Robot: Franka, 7 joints.
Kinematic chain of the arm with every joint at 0, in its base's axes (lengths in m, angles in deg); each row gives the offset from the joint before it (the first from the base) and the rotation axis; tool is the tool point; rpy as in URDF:
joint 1: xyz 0 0 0.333 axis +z
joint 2: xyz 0 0 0 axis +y
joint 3: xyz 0 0 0.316 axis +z
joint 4: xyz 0.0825 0 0 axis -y
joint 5: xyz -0.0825 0 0.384 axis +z
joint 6: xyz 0 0 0 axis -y
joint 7: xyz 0.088 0 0 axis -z
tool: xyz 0 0 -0.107 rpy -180 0 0
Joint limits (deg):
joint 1: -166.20..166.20
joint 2: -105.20..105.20
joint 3: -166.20..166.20
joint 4: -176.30..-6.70
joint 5: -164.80..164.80
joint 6: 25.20..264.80
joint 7: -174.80..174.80
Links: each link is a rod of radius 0.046 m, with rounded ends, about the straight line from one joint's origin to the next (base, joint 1, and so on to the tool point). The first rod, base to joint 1, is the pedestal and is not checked.
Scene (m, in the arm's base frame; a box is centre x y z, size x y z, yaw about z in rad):
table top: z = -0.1
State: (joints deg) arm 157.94 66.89 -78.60 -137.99 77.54 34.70 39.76
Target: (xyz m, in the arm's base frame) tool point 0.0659 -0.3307 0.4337
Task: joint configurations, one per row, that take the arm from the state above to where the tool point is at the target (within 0.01 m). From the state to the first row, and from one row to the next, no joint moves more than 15 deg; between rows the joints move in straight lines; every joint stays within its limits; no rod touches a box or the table.
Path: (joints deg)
1: 144.61 60.94 -90.88 -139.21 75.27 39.17 39.76
2: 131.28 55.00 -103.17 -140.42 73.01 43.65 39.76
3: 117.95 49.05 -115.45 -141.64 70.74 48.12 39.76
4: 104.62 43.10 -127.74 -142.85 68.48 52.59 39.76
5: 91.29 37.15 -140.02 -144.07 66.21 57.06 39.76
6: 77.96 31.21 -152.31 -145.28 63.95 61.54 39.76
7: 64.63 25.26 -164.59 -146.50 61.68 66.01 39.76

